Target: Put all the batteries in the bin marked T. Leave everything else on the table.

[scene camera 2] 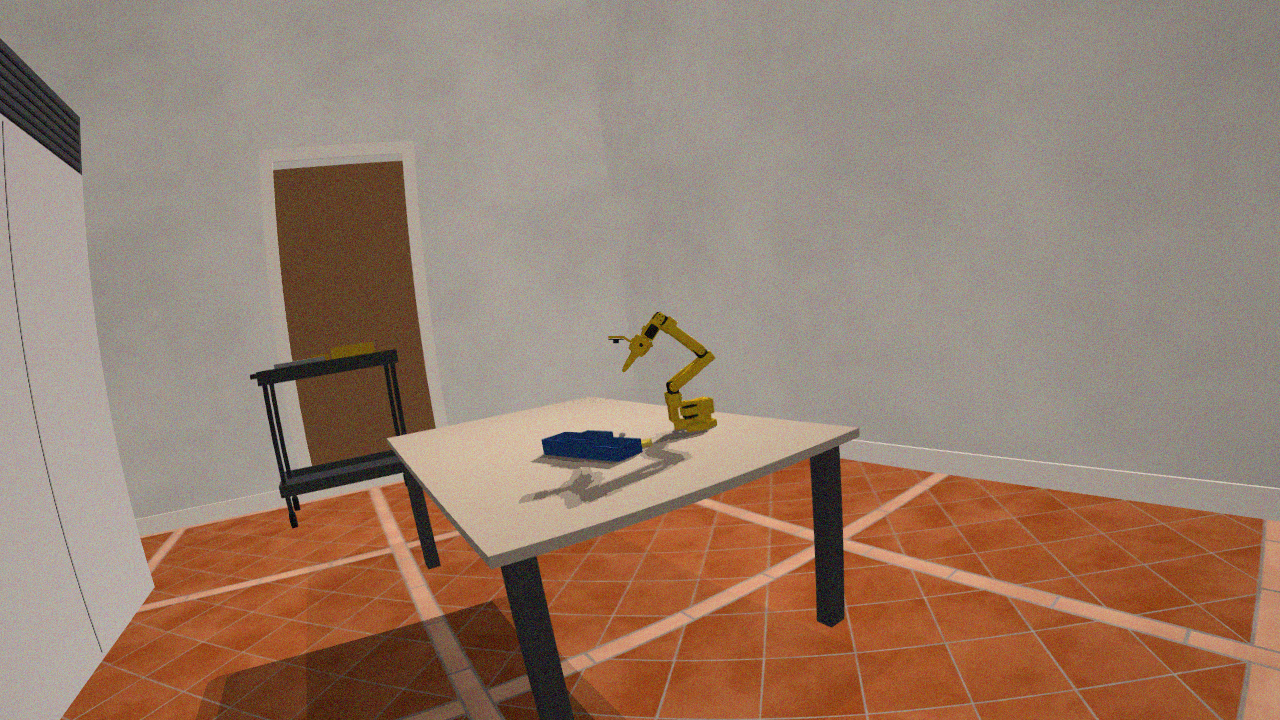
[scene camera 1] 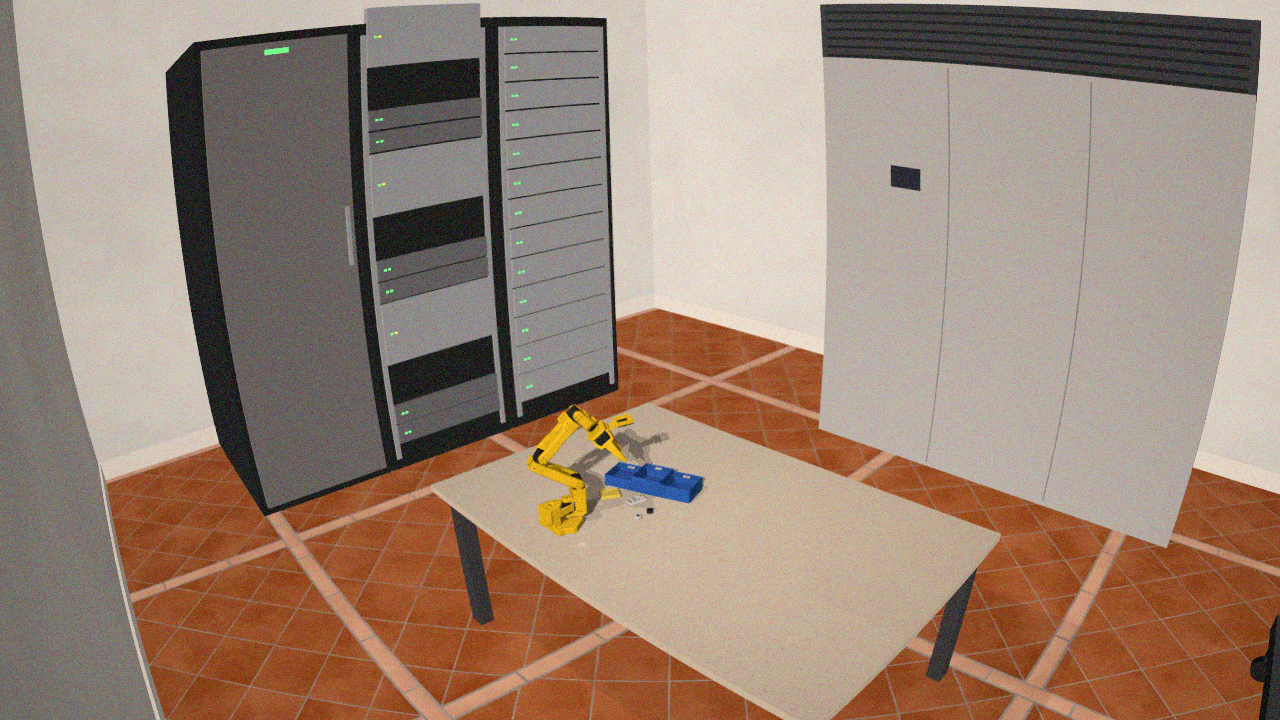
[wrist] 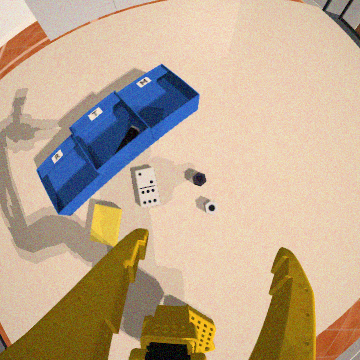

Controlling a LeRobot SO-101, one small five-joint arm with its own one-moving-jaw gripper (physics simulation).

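Pixels of known places: hand, tool point: [scene camera 2: 623, 370] [scene camera 1: 620, 449] [wrist: 146, 240]; arm's base, link origin: [scene camera 2: 689, 428] [scene camera 1: 568, 521] [wrist: 172, 323].
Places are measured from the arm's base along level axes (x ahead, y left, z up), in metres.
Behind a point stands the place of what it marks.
A black battery [wrist: 131, 135] {y -0.045, x 0.268, z 0.020 m} lies inside the bin marked T [wrist: 125, 156] {y -0.029, x 0.241, z 0.023 m} [scene camera 1: 651, 486] {y -0.048, x 0.247, z 0.028 m}, the middle compartment of the blue tray; part of it is in shadow. My gripper [wrist: 215, 241] is open, with a wide V-shaped gap and nothing between its jaws. It hangs above the table on the near side of the tray in the wrist view. A small dark piece [wrist: 199, 179] {y -0.109, x 0.180, z 0.008 m} [scene camera 1: 649, 510] {y -0.113, x 0.177, z 0.009 m} stands beside a small white piece with a dark centre [wrist: 211, 207] {y -0.109, x 0.140, z 0.009 m} [scene camera 1: 638, 515] {y -0.110, x 0.141, z 0.008 m}. I cannot tell for certain what these two are.
A white domino [wrist: 147, 187] {y -0.041, x 0.195, z 0.007 m} [scene camera 1: 635, 500] {y -0.047, x 0.189, z 0.008 m} and a yellow block [wrist: 106, 223] {y 0.028, x 0.169, z 0.010 m} [scene camera 1: 610, 493] {y 0.025, x 0.166, z 0.010 m} lie near the tray's side on the table [scene camera 1: 805, 573] {y -0.585, x 0.222, z 0.000 m} [scene camera 2: 760, 434] {y 0.230, x -0.039, z 0.000 m}. Bins R [wrist: 70, 187] {y 0.070, x 0.237, z 0.007 m} and M [wrist: 175, 114] {y -0.110, x 0.269, z 0.030 m} flank bin T. A dark trolley [scene camera 2: 383, 360] stands behind the table.
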